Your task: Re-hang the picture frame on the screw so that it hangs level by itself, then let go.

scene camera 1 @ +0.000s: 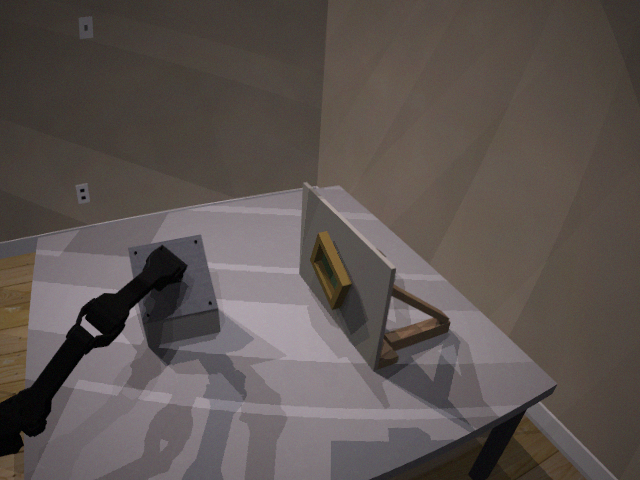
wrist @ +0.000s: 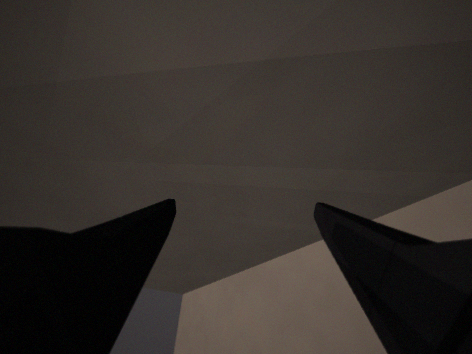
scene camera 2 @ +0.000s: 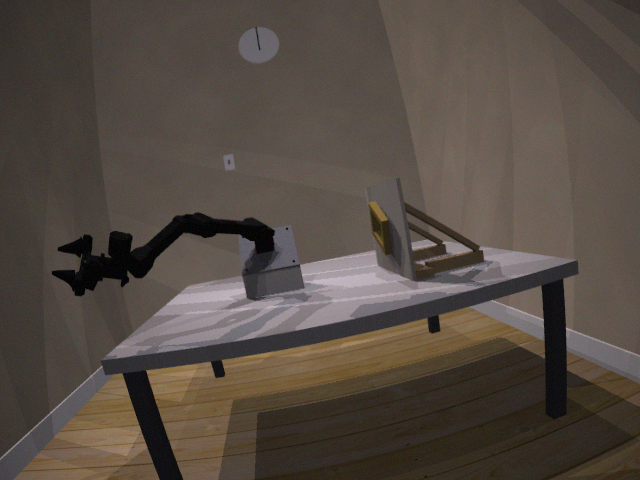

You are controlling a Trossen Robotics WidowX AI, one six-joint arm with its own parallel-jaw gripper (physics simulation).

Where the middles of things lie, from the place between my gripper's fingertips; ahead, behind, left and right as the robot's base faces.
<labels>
My gripper is now 980 mm short of the picture frame (scene camera 1: pixel 328 266), 400 mm to the right of it and 100 mm above it.
</labels>
